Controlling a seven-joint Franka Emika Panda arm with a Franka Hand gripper.
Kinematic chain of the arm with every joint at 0, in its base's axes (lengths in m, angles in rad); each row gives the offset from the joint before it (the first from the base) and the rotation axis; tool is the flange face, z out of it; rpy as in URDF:
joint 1: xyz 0 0 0.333 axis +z
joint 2: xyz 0 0 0 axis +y
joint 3: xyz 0 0 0.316 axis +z
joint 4: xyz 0.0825 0 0 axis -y
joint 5: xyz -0.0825 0 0.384 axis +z
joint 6: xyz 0 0 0 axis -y
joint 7: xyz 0.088 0 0 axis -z
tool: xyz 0 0 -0.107 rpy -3.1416 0 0
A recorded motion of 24 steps. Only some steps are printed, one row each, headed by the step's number.
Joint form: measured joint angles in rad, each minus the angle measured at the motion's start. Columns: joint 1, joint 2, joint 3, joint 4, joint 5, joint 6, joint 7.
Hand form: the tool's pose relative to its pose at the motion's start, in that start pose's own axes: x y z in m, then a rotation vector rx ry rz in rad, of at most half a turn. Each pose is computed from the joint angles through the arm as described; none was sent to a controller.
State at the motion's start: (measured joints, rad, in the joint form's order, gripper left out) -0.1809 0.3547 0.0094 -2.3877 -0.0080 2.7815 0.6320
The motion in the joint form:
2: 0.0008 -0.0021 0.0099 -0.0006 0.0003 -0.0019 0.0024
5: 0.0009 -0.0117 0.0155 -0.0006 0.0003 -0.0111 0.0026
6: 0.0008 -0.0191 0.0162 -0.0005 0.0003 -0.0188 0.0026
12: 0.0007 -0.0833 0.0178 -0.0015 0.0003 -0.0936 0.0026
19: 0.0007 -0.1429 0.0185 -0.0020 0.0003 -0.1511 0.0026
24: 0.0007 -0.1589 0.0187 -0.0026 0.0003 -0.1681 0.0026
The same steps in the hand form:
2: -0.0034 -0.0045 -0.0007 0.0029 -0.0026 -0.0073
5: -0.0046 -0.0073 -0.0047 0.0047 -0.0033 -0.0124
6: -0.0044 -0.0078 -0.0078 0.0046 -0.0035 -0.0130
12: -0.0034 -0.0092 -0.0330 -0.0036 -0.0119 -0.0148
19: -0.0024 -0.0102 -0.0577 -0.0041 -0.0096 -0.0157
24: -0.0026 -0.0101 -0.0641 -0.0054 -0.0106 -0.0160

